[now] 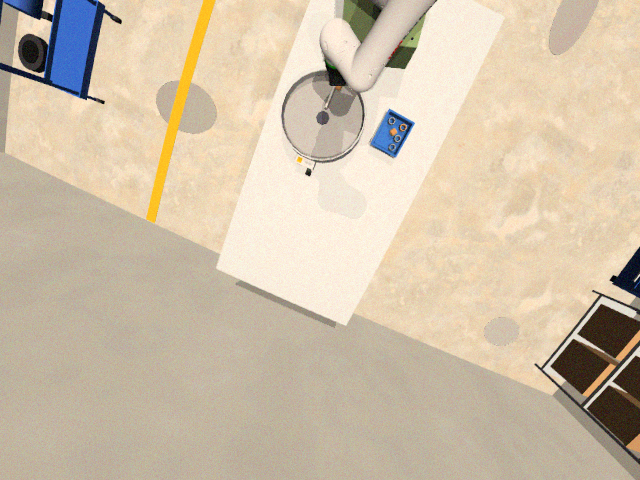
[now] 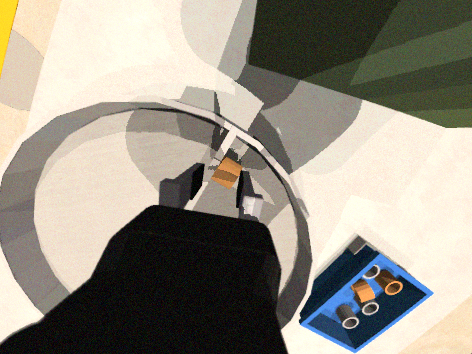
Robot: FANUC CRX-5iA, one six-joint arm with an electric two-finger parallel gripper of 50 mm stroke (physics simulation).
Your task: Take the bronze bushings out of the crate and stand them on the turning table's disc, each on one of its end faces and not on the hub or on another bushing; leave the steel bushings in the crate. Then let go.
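Frame: origin at the arm's base, x ahead, y up, z right, level; metres.
Seen in the pictures: gripper, fingertip midpoint: (image 2: 221, 178).
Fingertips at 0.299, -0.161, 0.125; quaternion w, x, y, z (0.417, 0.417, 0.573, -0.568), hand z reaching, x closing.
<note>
Pixels of each thing's top centre, then the offset from my fingertips to it, as dx, dy, dz. Level surfaces: height alone.
- turning table's grey disc at its top centre: (image 2: 161, 255) (image 1: 322, 117) +0.162, -0.052, +0.023
- bronze bushing at its top centre: (image 2: 225, 175) (image 1: 338, 85) +0.004, -0.029, -0.004
- dark hub at its top centre: (image 1: 322, 117) +0.162, -0.052, +0.023
- blue crate at its top centre: (image 2: 366, 310) (image 1: 392, 133) +0.116, -0.063, -0.334
- white table at its surface level: dy -0.113
My gripper (image 1: 335, 85) (image 2: 221, 178) is open and hangs low over the far rim side of the turning table's grey disc (image 1: 302, 124) (image 2: 87, 198). A bronze bushing (image 1: 338, 88) (image 2: 226, 173) rests on the disc between and just beyond the fingertips, beside a white radial bar. No bore shows on it; it seems to lie on its side. The dark hub (image 1: 322, 117) is clear of it. The blue crate (image 1: 378, 135) (image 2: 324, 330) holds two bronze bushings (image 2: 389, 284) (image 2: 362, 290) and three steel bushings (image 2: 348, 316) (image 2: 369, 307) (image 2: 371, 271).
The white table (image 1: 289, 248) carries the disc, the crate and the green robot base (image 1: 361, 15) (image 2: 343, 38). Small yellow and black markers (image 1: 305, 166) sit by the disc's near rim. A blue cart (image 1: 71, 46) and a shelf rack (image 1: 569, 341) stand on the floor far off.
</note>
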